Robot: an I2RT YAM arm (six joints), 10 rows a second.
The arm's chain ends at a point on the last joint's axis. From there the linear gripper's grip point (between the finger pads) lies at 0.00 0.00 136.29 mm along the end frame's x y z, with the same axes.
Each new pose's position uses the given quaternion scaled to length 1; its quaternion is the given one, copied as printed.
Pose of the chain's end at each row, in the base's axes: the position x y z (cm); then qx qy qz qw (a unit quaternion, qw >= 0):
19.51 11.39 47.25 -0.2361 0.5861 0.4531 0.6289
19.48 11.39 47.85 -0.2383 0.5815 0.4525 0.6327
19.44 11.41 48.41 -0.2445 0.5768 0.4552 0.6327
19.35 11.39 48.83 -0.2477 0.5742 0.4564 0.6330
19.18 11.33 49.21 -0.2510 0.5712 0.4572 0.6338
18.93 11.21 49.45 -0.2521 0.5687 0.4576 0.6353
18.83 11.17 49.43 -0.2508 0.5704 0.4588 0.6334
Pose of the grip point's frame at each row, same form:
26.64 22.68 50.00 -0.2361 0.5861 0.4531 0.6289
26.57 22.67 50.71 -0.2383 0.5815 0.4525 0.6327
26.35 22.78 51.34 -0.2445 0.5768 0.4552 0.6327
26.18 22.81 51.80 -0.2477 0.5742 0.4564 0.6330
25.92 22.78 52.23 -0.2510 0.5712 0.4572 0.6338
25.63 22.67 52.53 -0.2521 0.5687 0.4576 0.6353
25.54 22.63 52.48 -0.2508 0.5704 0.4588 0.6334

